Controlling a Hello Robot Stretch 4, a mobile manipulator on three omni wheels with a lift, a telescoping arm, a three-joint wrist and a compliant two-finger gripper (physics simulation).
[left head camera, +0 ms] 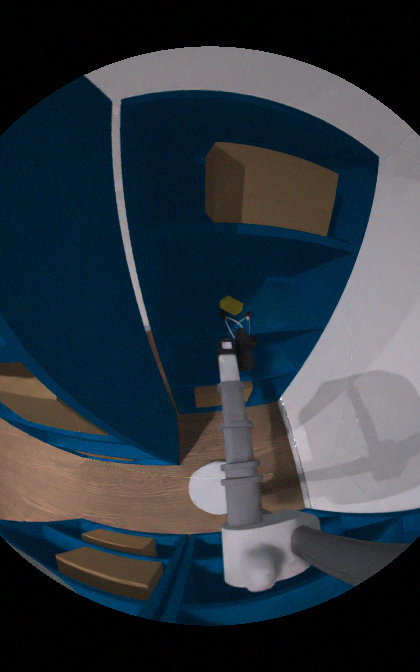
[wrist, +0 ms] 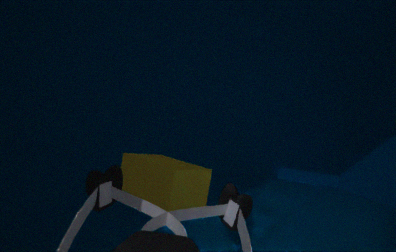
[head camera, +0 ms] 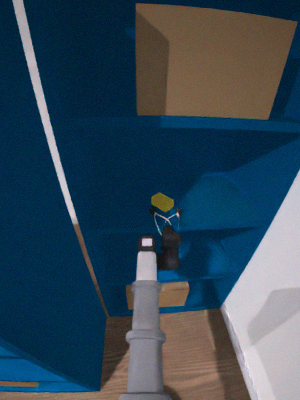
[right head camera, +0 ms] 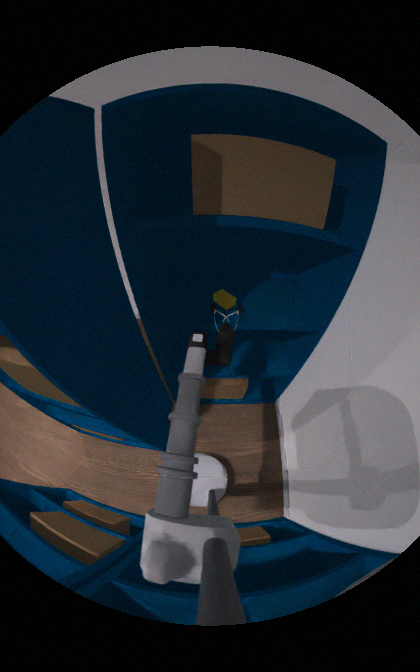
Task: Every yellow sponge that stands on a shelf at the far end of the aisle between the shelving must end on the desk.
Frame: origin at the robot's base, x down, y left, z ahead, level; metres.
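Where they show: gripper, between the fingertips: (wrist: 172, 188) (head camera: 165, 207).
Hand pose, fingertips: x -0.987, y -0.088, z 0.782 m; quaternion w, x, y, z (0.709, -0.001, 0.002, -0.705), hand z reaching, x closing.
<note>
After its pixels a point has its place.
A yellow sponge (head camera: 162, 201) @[x -1.008, y -0.072, z 0.805 m] (left head camera: 231, 305) (right head camera: 224, 299) (wrist: 190, 187) @[x -0.988, y -0.108, z 0.794 m] stands upright on a blue shelf (head camera: 220, 200) @[x -0.963, y -0.401, z 0.882 m] (wrist: 300, 215) @[x -0.963, y -0.263, z 0.839 m], turned at an angle so that two side faces show in the wrist view. My gripper (head camera: 166, 212) @[x -0.987, y -0.088, z 0.782 m] (left head camera: 235, 315) (right head camera: 226, 309) (wrist: 172, 188) @[x -0.987, y -0.088, z 0.782 m] is open at the near side of the sponge. In the wrist view the left fingertip overlaps the sponge's left edge and the right fingertip stands clear to its right. The sponge appears mostly beyond the fingertips; the exact depth is hard to tell. The desk does not show.
A large cardboard box (head camera: 215, 65) @[x -1.563, y -0.188, z 0.703 m] (left head camera: 285, 195) (right head camera: 275, 180) stands on the shelf above. A smaller box (head camera: 172, 295) @[x -0.247, y -0.185, z 0.703 m] is low down, behind the arm. A tall blue panel (head camera: 40, 240) @[x -1.142, y 0.304, z 0.427 m] rises at left. A white wall (head camera: 280, 260) @[x -0.834, y -0.640, z 0.574 m] (left head camera: 350, 350) bounds the right side.
</note>
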